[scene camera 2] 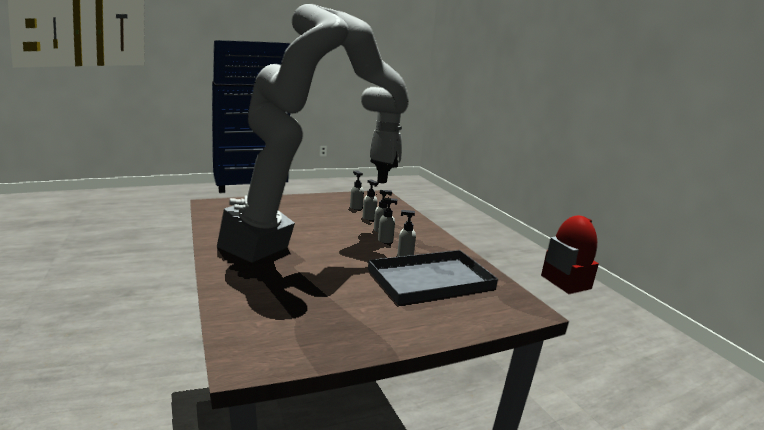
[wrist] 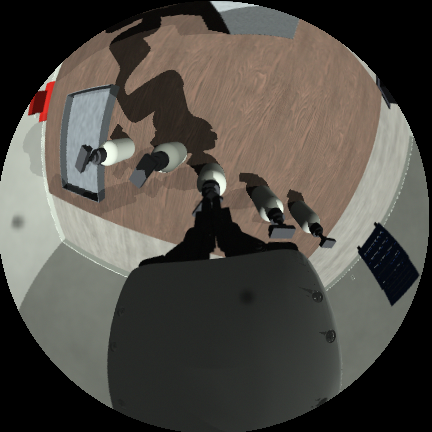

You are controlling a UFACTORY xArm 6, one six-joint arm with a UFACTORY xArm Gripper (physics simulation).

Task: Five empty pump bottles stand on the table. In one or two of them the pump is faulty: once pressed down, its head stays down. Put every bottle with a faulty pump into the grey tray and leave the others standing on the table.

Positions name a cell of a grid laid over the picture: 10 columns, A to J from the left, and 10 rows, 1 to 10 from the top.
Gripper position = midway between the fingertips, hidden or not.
Labels:
My gripper shows in scene camera 2 (F5) and in the wrist view (E5). A grey tray shows in scene camera 2 (F7) and in the wrist view (C3).

